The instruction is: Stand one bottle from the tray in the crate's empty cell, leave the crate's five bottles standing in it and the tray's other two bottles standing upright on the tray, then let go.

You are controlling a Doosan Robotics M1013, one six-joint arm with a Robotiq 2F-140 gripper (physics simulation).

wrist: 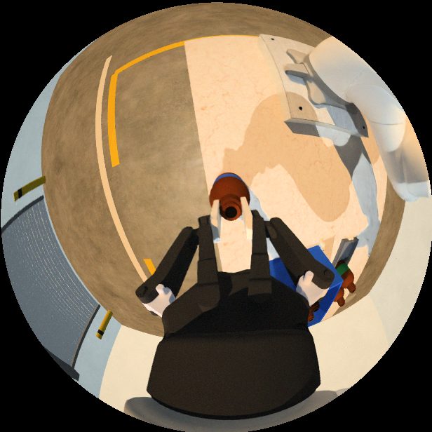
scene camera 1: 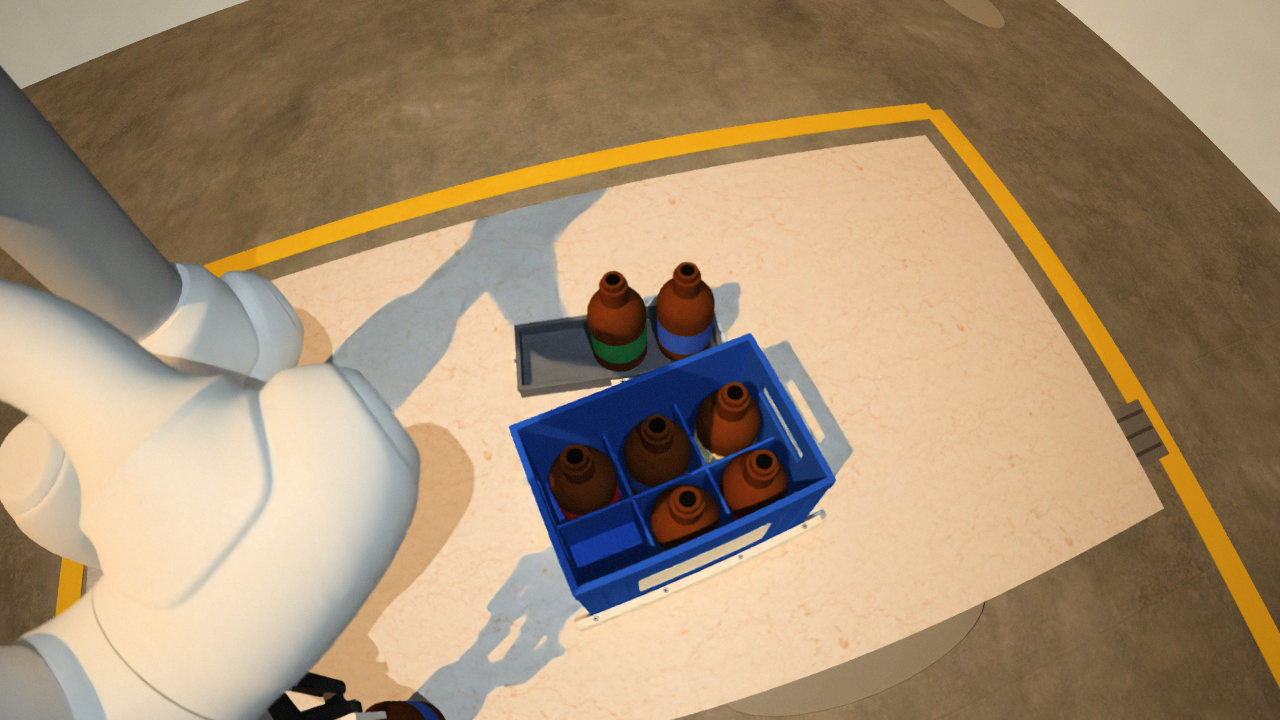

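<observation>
My gripper [scene camera 1: 375, 713] [wrist: 230, 207] is shut on the neck of a brown bottle with a blue band [scene camera 1: 402, 711] [wrist: 229, 186], near the table's edge; whether its base touches the table is unclear. The grey tray [scene camera 1: 554, 353] [wrist: 345, 251] bears an upright green-banded bottle [scene camera 1: 617, 313] [wrist: 343, 269] and an upright blue-banded bottle [scene camera 1: 685, 308]. The blue crate [scene camera 1: 572, 429] [wrist: 321, 260] holds five upright brown bottles: three in the back row [scene camera 1: 581, 479] [scene camera 1: 657, 452] [scene camera 1: 729, 420], two in front [scene camera 1: 684, 519] [scene camera 1: 754, 483]. Its front-left cell [scene camera 1: 608, 541] is empty.
The crate stands close in front of the tray. A pale strip [scene camera 1: 665, 590] runs along the crate's front foot. The white arm [scene camera 1: 223, 474] [wrist: 380, 105] covers the left of the scene view. A base plate [wrist: 285, 95] lies on the table [scene camera 1: 939, 358] [wrist: 225, 90].
</observation>
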